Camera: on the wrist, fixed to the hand. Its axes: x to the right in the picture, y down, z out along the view.
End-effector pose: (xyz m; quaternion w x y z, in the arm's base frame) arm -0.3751 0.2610 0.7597 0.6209 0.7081 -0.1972 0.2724
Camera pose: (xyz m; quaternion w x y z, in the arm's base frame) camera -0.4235 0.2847 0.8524 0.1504 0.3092 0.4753 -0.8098
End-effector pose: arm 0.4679 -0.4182 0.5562 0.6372 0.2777 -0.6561 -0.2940
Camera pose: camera 0.5058 -0.3701 0.6442 0.5118 -0.5544 -0.0343 0.6554
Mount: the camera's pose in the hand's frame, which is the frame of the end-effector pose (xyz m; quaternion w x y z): 0.0224 0.0978 -0.0377 0.0020 -0.0553 0.3329 0.9413
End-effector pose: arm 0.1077 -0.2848 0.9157 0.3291 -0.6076 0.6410 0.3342
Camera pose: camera 0.0084 -0.3248 0.9211 0.5609 -0.4727 -0.6643 -0.1436
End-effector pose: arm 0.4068 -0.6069 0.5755 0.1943 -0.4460 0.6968 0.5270
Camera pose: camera 0.3217 -0.6459 0.6277 0.7524 -0.4689 -0.4568 -0.0740
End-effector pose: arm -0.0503 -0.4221 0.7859 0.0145 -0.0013 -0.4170 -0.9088
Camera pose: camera -0.0696 -0.5150 0.8358 0.9943 -0.0908 0.0555 -0.0117
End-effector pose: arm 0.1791 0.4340 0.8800 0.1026 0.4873 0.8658 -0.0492
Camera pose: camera 0.2464 0.5105 0.9131 0.2148 -0.8267 0.4201 -0.3066
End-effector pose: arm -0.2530 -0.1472 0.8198 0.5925 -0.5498 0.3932 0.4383
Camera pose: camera -0.3386 -0.1817 0.7653 0.5727 -0.1903 -0.6913 -0.3973
